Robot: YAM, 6 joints.
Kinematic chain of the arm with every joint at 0, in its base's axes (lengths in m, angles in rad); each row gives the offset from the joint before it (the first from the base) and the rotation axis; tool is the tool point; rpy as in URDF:
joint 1: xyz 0 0 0.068 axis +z
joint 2: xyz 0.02 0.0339 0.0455 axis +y
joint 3: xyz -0.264 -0.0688 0 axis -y
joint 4: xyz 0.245 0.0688 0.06 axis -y
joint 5: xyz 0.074 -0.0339 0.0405 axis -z
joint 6: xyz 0.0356 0 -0.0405 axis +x
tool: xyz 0 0 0 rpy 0 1.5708 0
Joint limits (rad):
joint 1: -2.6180..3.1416
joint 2: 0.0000..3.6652
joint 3: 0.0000..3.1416
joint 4: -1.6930..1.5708
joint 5: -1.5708..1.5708
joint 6: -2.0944..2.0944
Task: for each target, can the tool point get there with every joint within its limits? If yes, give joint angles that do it. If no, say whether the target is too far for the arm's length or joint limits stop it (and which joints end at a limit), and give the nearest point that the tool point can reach.
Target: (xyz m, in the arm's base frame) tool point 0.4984 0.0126 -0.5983
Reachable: no: too far | nearest point 0.3917 0.0099 -0.3508 | short by 0.270 m
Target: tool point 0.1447 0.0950 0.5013
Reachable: yes | joints 0.6886 0.9828 1.0782 0.8585 0.5510 -1.6884
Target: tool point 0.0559 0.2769 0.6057
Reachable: yes | joints 1.2682 1.6774 2.0152 1.0019 -0.9591 -1.5032
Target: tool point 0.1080 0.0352 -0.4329
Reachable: no: joint limits stop it (at a limit: joint 2) | nearest point 0.1298 0.0423 -0.3625 | short by 0.074 m
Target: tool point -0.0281 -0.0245 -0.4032
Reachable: no: joint limits stop it (at a limit: joint 2) | nearest point -0.0561 -0.0489 -0.3356 | short by 0.077 m
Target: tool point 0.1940 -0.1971 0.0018
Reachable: yes | joints -0.9167 2.4767 1.1377 -1.1691 -1.2754 -1.1401
